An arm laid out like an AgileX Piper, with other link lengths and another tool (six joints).
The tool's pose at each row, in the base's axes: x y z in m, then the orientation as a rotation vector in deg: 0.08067, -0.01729, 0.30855, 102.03, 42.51, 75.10; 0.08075, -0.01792, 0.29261, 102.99, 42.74, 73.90; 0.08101, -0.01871, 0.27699, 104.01, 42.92, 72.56; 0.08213, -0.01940, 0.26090, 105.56, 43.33, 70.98; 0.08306, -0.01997, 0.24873, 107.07, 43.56, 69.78; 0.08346, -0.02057, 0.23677, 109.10, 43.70, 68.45; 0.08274, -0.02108, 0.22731, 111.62, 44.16, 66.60; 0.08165, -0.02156, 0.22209, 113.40, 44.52, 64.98; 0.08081, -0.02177, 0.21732, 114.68, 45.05, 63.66; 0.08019, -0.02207, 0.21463, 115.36, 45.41, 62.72; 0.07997, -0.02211, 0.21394, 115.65, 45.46, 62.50; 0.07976, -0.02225, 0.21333, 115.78, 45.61, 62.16; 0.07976, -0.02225, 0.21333, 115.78, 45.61, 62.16
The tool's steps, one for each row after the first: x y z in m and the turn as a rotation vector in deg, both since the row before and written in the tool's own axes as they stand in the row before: -0.00838, -0.01330, 0.00272, 0.74, -0.95, -0.22; -0.00820, -0.01293, 0.00319, 0.76, -1.07, -0.24; -0.00795, -0.01335, 0.00439, 1.27, -1.26, -0.17; -0.00591, -0.01001, 0.00377, 1.18, -1.04, 0.09; -0.00598, -0.00976, 0.00354, 1.52, -1.25, 0.35; -0.00514, -0.00769, 0.00217, 2.05, -1.56, 0.23; -0.00326, -0.00416, 0.00085, 1.47, -1.29, 0.02; -0.00271, -0.00389, 0.00102, 1.21, -0.93, -0.17; -0.00172, -0.00210, 0.00057, 0.68, -0.63, -0.23; -0.00044, -0.00057, 0.00009, 0.24, -0.18, 0.03; -0.00047, -0.00045, 0.00010, 0.17, -0.21, -0.15; 0.00000, 0.00000, 0.00000, 0.00, 0.00, 0.00
